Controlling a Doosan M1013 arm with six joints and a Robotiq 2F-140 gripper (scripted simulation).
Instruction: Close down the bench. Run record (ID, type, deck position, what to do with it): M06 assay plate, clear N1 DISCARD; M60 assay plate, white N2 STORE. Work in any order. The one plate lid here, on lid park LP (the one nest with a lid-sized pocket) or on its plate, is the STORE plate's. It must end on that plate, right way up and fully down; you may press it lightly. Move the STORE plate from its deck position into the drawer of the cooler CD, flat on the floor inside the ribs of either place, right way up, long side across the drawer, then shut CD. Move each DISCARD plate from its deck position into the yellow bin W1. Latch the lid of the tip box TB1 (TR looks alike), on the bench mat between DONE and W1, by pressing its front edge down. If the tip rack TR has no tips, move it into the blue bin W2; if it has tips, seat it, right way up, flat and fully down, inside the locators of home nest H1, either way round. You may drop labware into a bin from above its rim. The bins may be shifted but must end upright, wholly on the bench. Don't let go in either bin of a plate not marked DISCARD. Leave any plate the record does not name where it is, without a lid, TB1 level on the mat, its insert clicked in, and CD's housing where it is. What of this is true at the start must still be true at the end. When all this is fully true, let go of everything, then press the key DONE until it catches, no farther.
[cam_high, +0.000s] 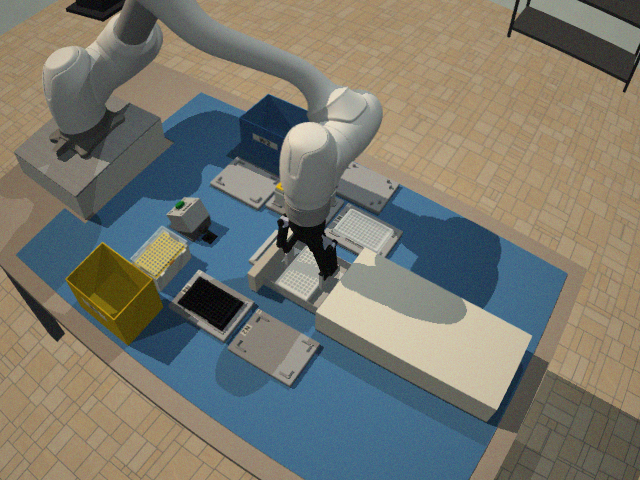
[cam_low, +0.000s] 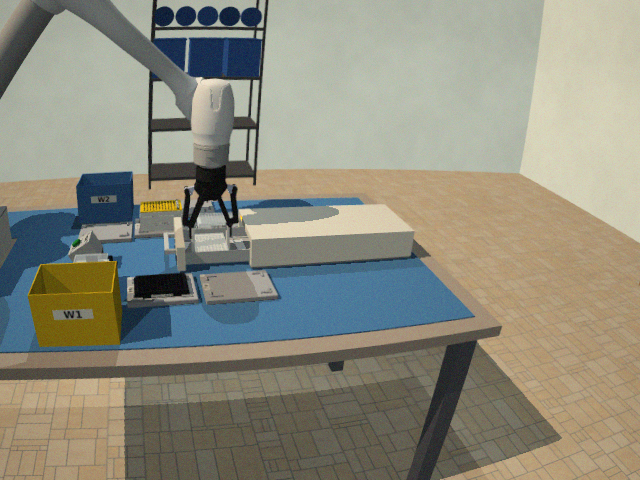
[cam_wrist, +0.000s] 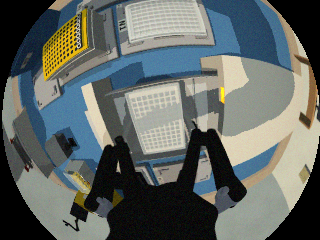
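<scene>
My hand is 4 cm short of the drawer and 2 cm above it. From my hand the other things lie so: clear plate: 18 cm to the left, 5 cm ahead, 2 cm below; cooler CD: 17 cm ahead, 1 cm to the right, 1 cm below; nest N2: 19 cm to the right, 4 cm below, 3 cm ahead.
</scene>
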